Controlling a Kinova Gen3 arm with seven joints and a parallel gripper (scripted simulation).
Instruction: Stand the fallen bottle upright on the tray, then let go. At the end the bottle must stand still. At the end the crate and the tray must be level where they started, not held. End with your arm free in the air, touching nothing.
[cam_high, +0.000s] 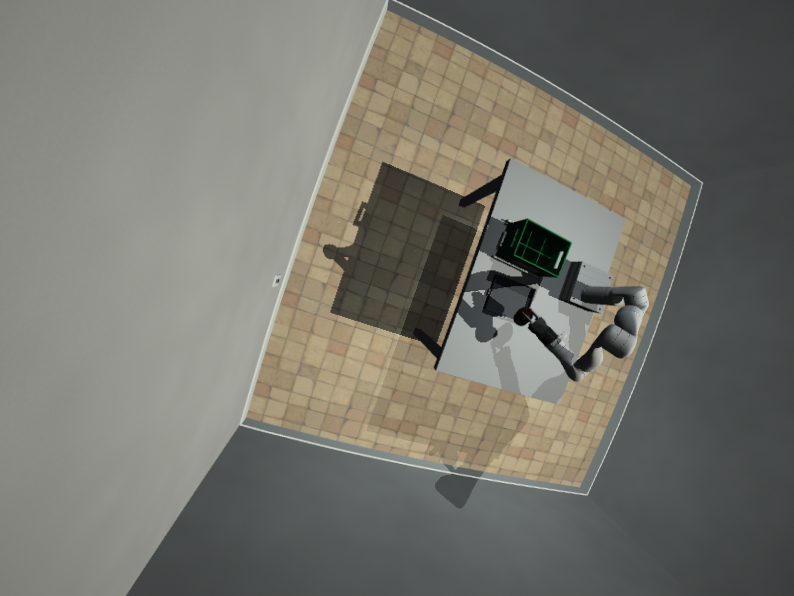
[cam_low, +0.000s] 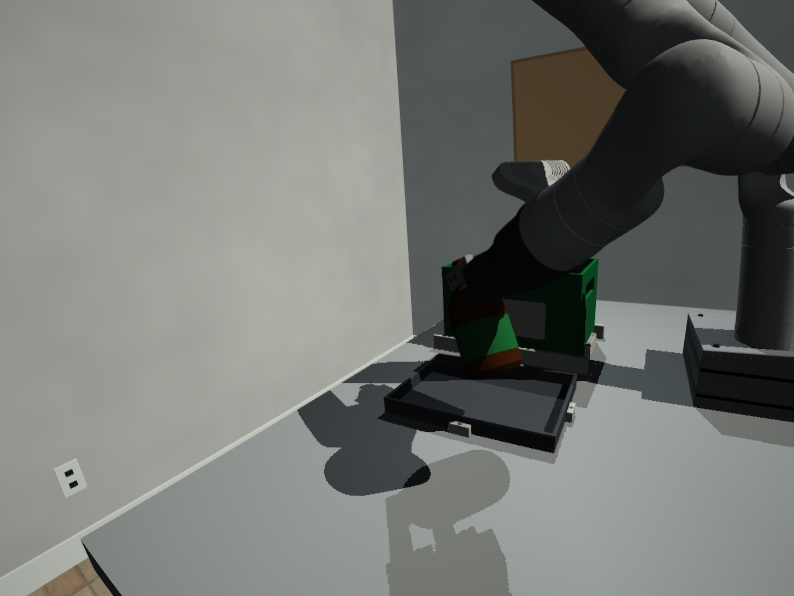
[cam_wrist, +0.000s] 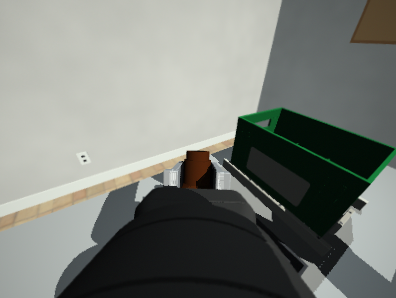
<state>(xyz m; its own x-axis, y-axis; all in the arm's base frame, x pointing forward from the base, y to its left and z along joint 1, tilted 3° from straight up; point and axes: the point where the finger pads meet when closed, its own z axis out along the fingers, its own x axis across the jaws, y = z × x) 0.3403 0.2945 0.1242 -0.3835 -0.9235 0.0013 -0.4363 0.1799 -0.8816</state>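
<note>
Right now the brown bottle is 20 mm behind my hand, 10 mm to the left of it and 50 mm below it. Also, from my hand: green crate (80 mm ahead, 300 mm to the right, 120 mm below); black tray (10 mm ahead, 50 mm to the right, 190 mm below).
</note>
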